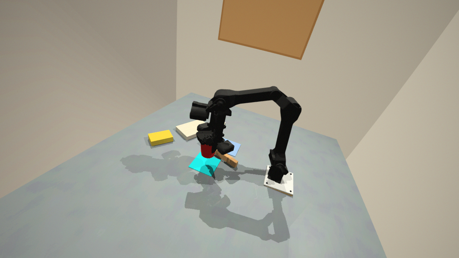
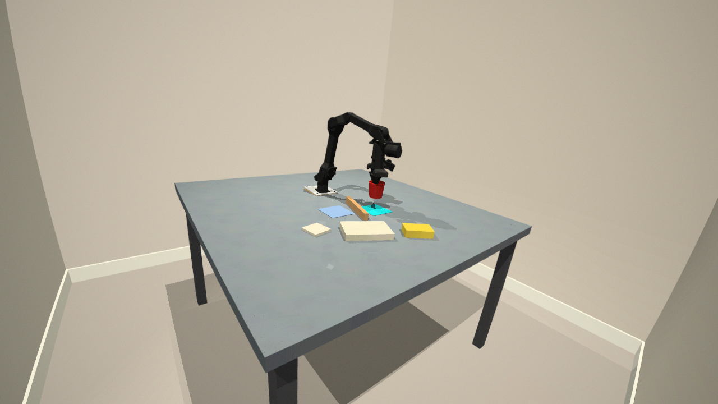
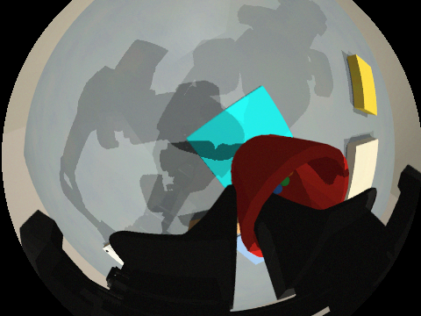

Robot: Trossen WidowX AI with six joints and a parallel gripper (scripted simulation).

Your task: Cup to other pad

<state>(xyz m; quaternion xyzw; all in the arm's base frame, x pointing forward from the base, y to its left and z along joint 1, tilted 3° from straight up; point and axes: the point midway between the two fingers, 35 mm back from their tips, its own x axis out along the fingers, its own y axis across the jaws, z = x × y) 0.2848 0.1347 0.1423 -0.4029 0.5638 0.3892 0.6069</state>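
The cyan pad is 11 cm below my gripper tip, 3 cm ahead of it and 1 cm to the right of it. From my gripper tip the other things lie so: orange wooden bar (10 cm to the right, 9 cm below, 1 cm ahead); light blue pad (20 cm to the right, 11 cm below); red cup (3 cm ahead, 1 cm to the right).
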